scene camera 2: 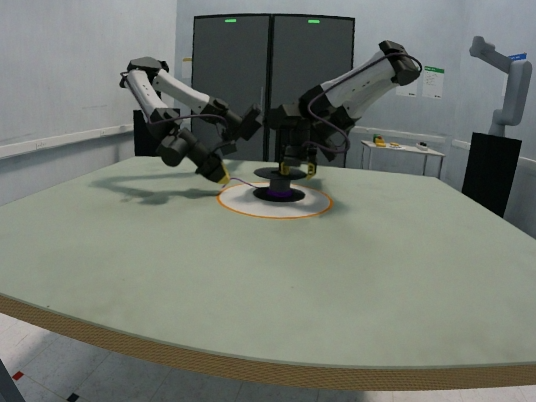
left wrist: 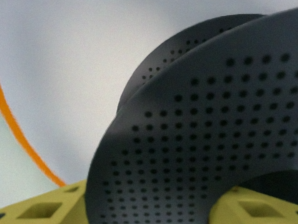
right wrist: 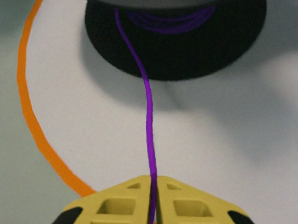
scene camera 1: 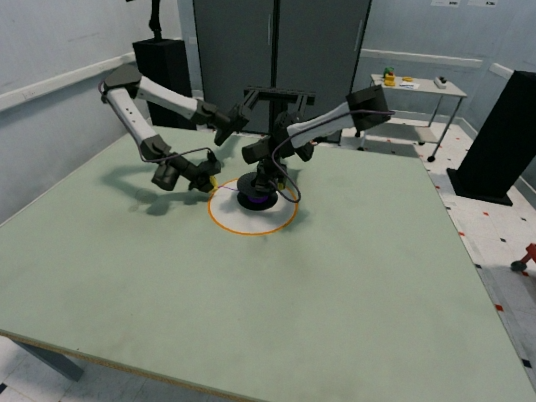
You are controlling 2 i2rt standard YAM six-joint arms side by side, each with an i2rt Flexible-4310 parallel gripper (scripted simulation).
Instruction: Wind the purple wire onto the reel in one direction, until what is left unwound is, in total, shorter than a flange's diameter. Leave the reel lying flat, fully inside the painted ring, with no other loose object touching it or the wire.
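Black reel: visible in the pictures. My left gripper: visible there too. My right gripper: visible in the pictures and also in the right wrist view.
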